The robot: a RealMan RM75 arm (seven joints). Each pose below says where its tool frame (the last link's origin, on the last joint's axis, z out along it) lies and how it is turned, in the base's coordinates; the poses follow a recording.
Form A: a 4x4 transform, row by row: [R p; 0 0 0 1], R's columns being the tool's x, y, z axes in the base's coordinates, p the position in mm. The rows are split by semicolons.
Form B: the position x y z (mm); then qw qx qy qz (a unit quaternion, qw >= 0). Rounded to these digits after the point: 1 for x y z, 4 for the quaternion.
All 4 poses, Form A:
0.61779 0.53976 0.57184 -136.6; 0.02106 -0.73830 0.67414 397.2; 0.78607 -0.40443 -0.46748 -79.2; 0 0 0 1
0.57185 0.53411 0.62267 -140.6; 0.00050 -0.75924 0.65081 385.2; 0.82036 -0.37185 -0.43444 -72.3; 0 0 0 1
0.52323 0.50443 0.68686 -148.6; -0.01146 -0.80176 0.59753 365.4; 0.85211 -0.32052 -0.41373 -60.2; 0 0 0 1
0.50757 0.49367 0.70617 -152.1; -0.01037 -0.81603 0.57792 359.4; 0.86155 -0.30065 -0.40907 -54.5; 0 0 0 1
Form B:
-136.6 397.2 -79.2 0.3209 -0.8402 -0.1669 -0.4041
-140.6 385.2 -72.3 0.3075 -0.8315 -0.1607 -0.4339
-148.6 365.4 -60.2 0.2774 -0.8275 -0.1489 -0.4650
-152.1 359.4 -54.5 0.2657 -0.8265 -0.1462 -0.4742

